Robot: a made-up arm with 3 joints. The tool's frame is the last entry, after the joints.
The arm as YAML. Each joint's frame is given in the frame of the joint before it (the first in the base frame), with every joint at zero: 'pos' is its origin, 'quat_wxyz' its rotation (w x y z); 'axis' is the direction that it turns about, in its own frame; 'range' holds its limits. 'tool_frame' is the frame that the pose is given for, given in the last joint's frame.
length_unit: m
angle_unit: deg
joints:
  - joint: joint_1
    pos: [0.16, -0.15, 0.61]
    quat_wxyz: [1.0, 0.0, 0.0, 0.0]
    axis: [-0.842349, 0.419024, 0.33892]
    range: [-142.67, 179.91]
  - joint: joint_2
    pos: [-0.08, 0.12, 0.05]
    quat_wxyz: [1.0, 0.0, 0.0, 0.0]
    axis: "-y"
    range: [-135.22, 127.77]
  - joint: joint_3
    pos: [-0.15, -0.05, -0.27]
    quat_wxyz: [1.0, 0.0, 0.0, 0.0]
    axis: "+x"
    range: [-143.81, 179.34]
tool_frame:
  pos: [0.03, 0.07, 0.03]
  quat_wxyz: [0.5, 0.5, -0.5, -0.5]
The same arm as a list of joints. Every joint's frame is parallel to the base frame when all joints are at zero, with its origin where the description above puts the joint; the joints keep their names.
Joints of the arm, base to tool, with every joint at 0 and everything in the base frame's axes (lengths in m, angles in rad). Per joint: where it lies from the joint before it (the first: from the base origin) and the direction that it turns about. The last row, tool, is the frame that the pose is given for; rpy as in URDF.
joint_1: offset 0.16 -0.15 0.61 axis -0.842349 0.419024 0.33892
joint_2: offset -0.08 0.12 0.05 axis -y
joint_3: offset -0.15 -0.05 -0.27 axis +x
tool: offset 0.03 0.07 0.03 rpy 1.5708 0 -1.5708
Joint limits (rad, base to tool): -2.4901..3.14 -2.36..2.23 -2.51..3.1301

